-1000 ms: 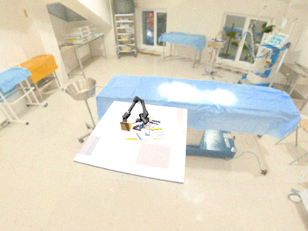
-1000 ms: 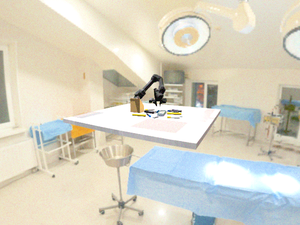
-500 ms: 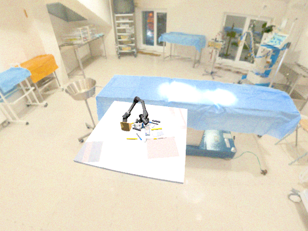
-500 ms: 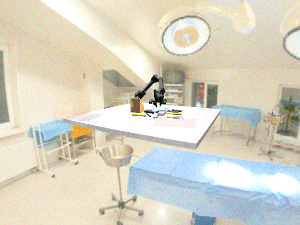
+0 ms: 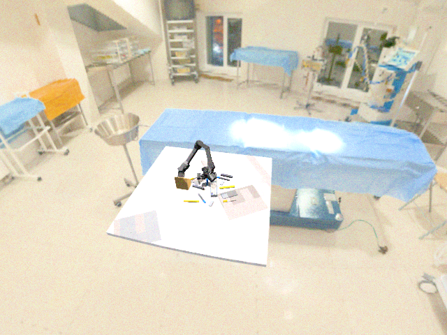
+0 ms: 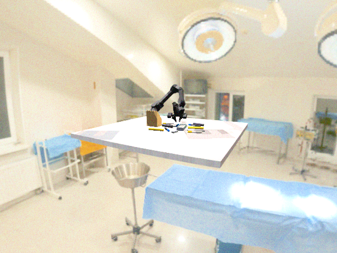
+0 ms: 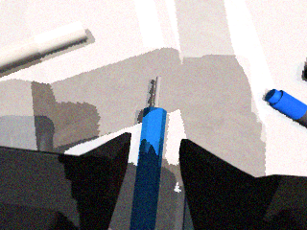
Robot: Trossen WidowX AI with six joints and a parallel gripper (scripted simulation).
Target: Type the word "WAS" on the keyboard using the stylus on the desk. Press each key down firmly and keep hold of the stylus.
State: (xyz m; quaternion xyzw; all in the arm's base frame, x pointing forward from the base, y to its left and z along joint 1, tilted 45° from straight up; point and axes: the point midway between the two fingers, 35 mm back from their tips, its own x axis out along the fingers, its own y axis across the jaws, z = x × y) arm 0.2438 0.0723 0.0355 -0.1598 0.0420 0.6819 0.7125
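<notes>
Right now the stylus is 30 mm below my gripper tip and 10 mm to the left of it. The rest, counted from my gripper tip: E key: 160 mm to the right, 60 mm ahead, 20 mm below; stylus tip: 50 mm to the left, 30 mm below.
</notes>
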